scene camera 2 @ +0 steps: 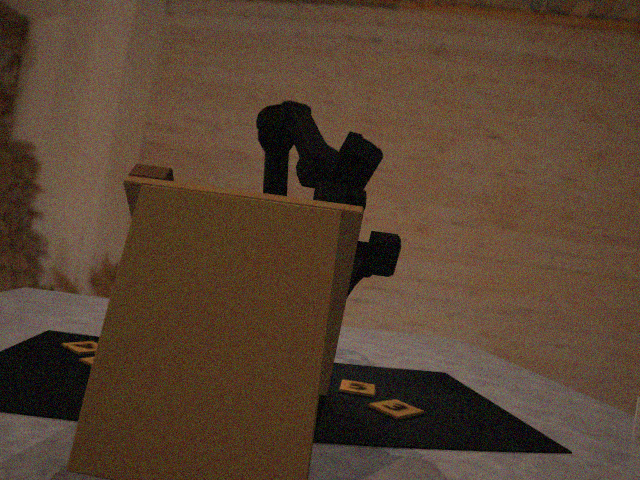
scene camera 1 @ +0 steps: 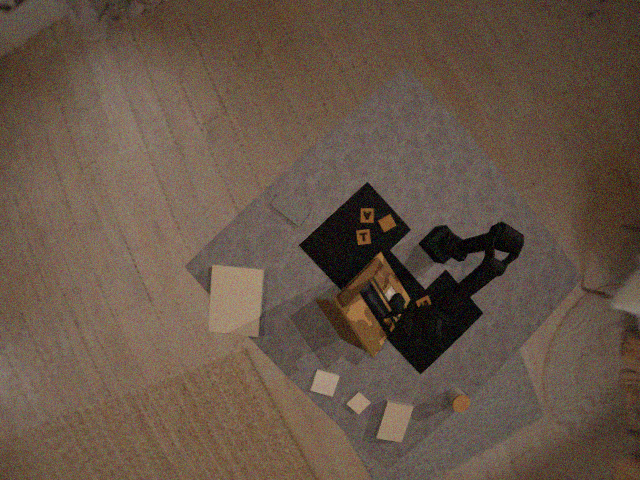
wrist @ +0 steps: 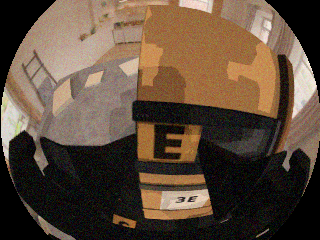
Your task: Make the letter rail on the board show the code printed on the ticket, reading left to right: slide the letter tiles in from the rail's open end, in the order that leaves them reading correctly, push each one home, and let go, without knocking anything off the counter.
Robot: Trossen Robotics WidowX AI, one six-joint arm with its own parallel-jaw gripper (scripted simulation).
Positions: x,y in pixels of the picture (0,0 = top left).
gripper: scene camera 2 320,293; scene camera 1 388,324; wrist 168,141
white box: scene camera 1 236,298; not seen in scene camera 2 (out of frame); not seen in the wrist view (hidden by a wooden board)
